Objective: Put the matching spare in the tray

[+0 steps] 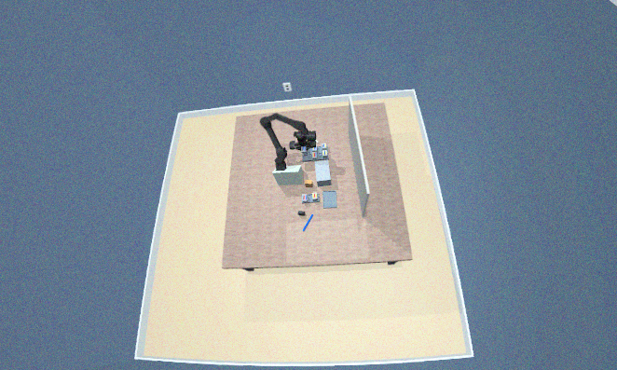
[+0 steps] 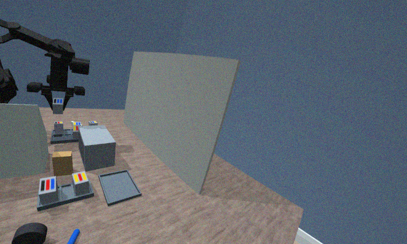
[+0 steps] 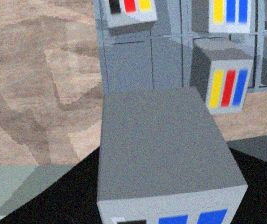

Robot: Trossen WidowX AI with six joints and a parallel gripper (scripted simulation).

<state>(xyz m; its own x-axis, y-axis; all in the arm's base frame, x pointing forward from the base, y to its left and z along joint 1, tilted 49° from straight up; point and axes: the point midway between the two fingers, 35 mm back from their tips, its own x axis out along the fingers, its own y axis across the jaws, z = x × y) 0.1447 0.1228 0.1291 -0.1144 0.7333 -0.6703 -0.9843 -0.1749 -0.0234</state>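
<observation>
My gripper tip is now 210 mm short of the flat grey tray, 320 mm to the left of it and 130 mm above it. The rest, counted from my gripper tip: holder 70 mm ahead, 320 mm to the right, 130 mm below; then grey spare block 30 mm above; then grey panel 380 mm ahead, 90 mm to the right, 90 mm above.
</observation>
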